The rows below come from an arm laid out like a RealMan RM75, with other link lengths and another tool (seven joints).
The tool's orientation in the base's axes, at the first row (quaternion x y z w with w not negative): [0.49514 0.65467 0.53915 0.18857]
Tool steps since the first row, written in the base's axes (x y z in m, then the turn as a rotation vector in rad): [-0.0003 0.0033 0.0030 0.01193 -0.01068 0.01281]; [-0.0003 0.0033 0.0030 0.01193 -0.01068 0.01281]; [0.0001 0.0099 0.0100 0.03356 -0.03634 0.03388]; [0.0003 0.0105 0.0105 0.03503 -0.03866 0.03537]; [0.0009 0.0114 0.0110 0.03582 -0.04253 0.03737]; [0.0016 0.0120 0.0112 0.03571 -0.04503 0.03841]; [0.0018 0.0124 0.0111 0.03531 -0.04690 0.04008]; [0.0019 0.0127 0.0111 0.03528 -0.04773 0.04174]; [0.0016 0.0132 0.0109 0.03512 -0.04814 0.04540]
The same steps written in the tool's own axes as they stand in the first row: [0.0038 0.0023 0.0004 -0.01065 0.01751 -0.00068]; [0.0038 0.0023 0.0004 -0.01065 0.01751 -0.00068]; [0.0113 0.0083 0.0017 -0.03594 0.04778 -0.00444]; [0.0118 0.0088 0.0020 -0.03814 0.04993 -0.00501]; [0.0125 0.0094 0.0028 -0.04120 0.05235 -0.00710]; [0.0127 0.0098 0.0036 -0.04299 0.05341 -0.00884]; [0.0130 0.0098 0.0040 -0.04392 0.05485 -0.01071]; [0.0132 0.0098 0.0042 -0.04414 0.05638 -0.01174]; [0.0137 0.0095 0.0043 -0.04337 0.05961 -0.01335]
